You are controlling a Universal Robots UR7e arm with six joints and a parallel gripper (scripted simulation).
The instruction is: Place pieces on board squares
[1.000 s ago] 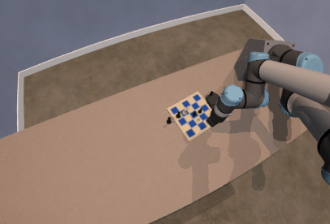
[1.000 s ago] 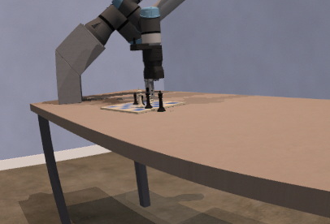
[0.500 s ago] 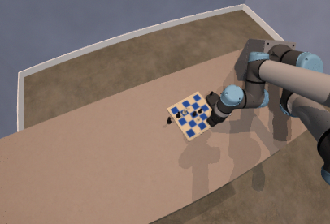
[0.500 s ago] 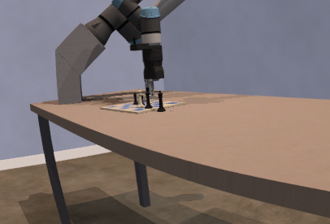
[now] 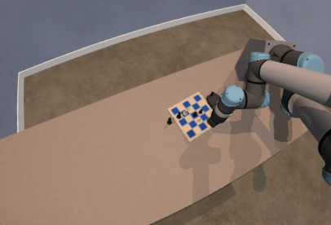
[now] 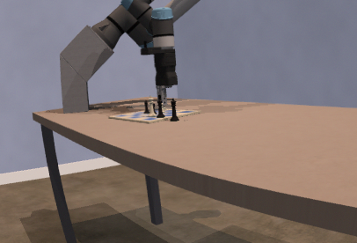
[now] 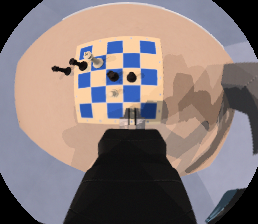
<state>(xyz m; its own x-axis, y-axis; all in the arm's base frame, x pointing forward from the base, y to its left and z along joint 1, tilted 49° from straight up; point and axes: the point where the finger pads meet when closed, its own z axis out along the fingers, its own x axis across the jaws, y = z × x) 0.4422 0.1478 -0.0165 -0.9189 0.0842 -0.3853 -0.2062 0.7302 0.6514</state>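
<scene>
My gripper is now 1 cm above the white bishop. The rest, counted from my hand: white king 10 cm ahead, 9 cm to the right; then black king 20 cm ahead, 7 cm to the right, 1 cm below; then chessboard 7 cm to the right, 5 cm ahead, 4 cm below.
</scene>
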